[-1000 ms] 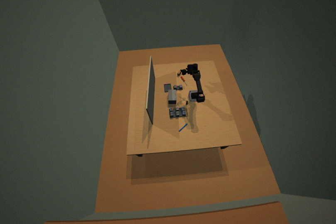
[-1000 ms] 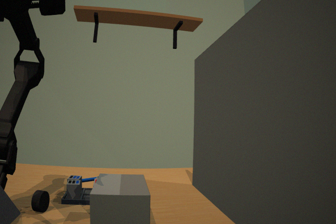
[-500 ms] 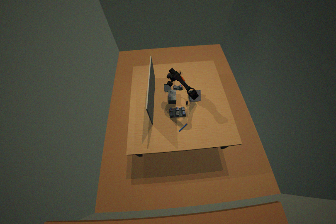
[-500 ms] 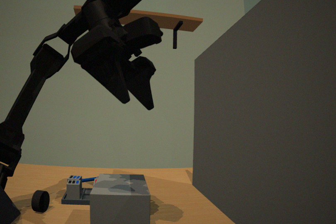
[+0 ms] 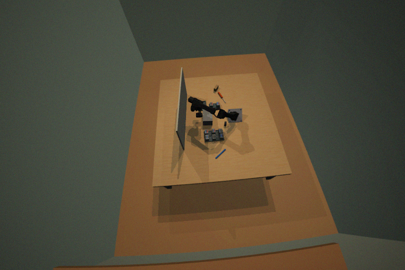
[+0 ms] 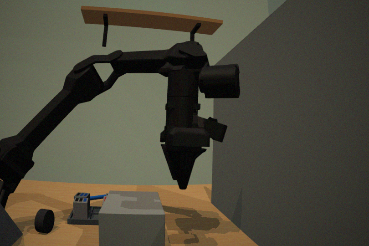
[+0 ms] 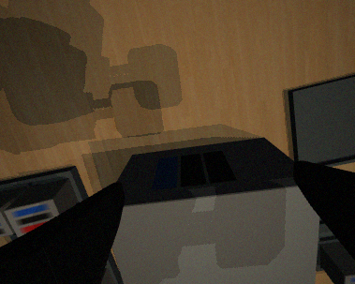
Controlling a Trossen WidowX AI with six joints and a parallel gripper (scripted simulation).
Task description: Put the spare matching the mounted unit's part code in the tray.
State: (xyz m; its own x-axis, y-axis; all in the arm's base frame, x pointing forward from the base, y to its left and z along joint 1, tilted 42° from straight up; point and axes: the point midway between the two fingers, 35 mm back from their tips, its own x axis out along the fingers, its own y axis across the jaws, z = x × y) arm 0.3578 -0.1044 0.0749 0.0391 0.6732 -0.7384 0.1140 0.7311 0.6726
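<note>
The grey spare block lies 190 mm to the left of my gripper tip, 190 mm behind it and 90 mm below it. Also, from my gripper tip: grey mounted unit 80 mm below, 80 mm behind, 20 mm to the left; dark tray 170 mm to the right, 130 mm below, 40 mm behind; tall grey panel 170 mm ahead, 90 mm above, 20 mm to the right.
</note>
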